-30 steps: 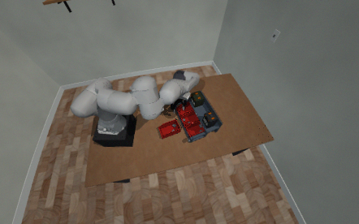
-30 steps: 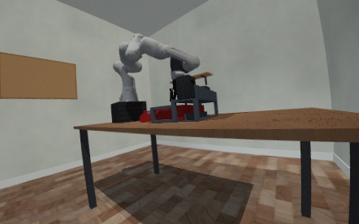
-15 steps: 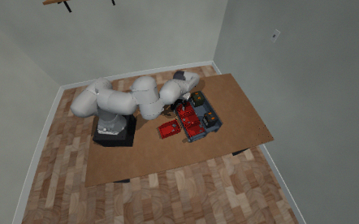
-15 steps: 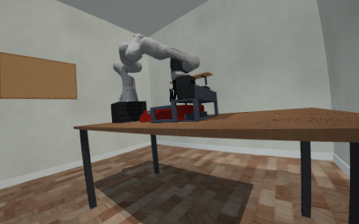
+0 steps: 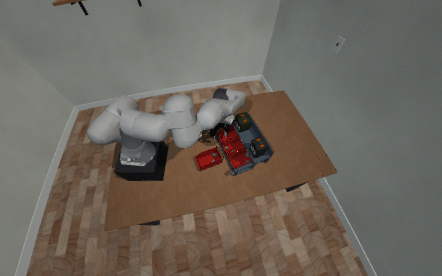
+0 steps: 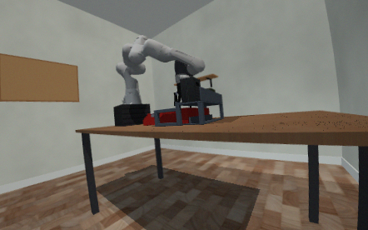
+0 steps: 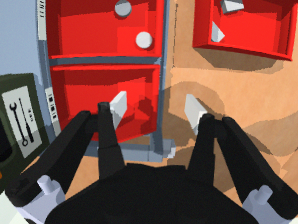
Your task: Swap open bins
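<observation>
The grey shelf lip is 11 cm to the right of my hand, 6 cm below it and 2 cm ahead of it. From my hand the other things lie so: black box: 23 cm ahead, 18 cm to the right, 9 cm above.
</observation>
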